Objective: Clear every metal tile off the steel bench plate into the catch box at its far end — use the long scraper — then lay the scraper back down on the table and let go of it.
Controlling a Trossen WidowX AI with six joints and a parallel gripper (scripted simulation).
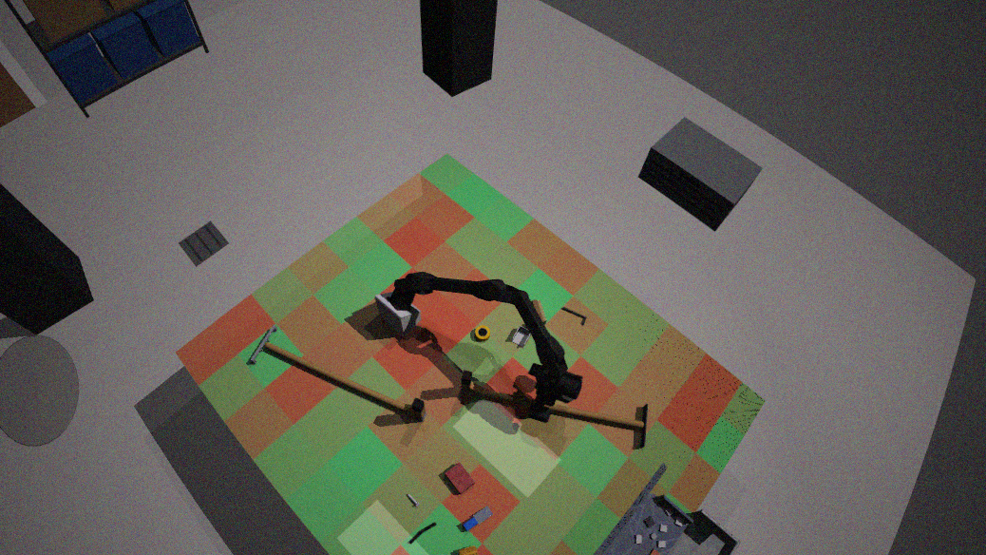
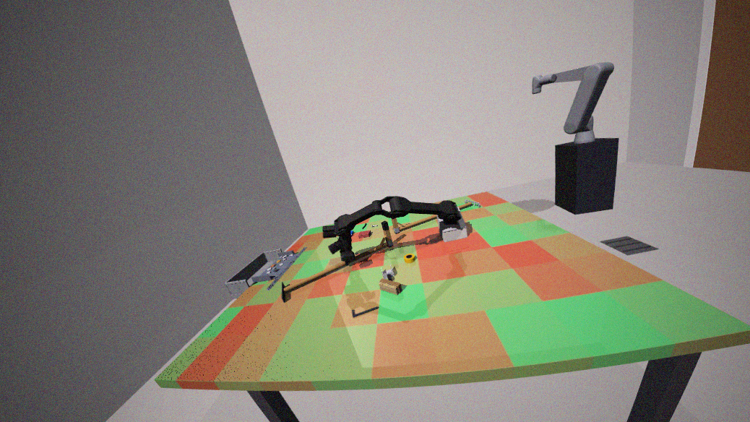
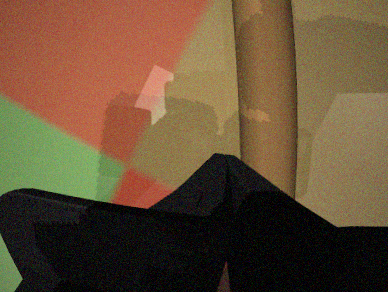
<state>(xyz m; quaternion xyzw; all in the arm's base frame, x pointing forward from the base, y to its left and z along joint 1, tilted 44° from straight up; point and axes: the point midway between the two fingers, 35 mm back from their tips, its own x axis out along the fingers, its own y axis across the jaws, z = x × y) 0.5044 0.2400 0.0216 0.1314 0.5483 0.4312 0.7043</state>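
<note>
Right now my gripper tip is 5 cm below the long scraper and 3 cm short of it. Round my gripper tip: wooden block: 25 cm behind, 19 cm to the left, 1 cm above; then yellow tape roll: 31 cm behind, 1 cm to the right; then hex key: 29 cm to the left, 16 cm behind, 1 cm below.
</note>
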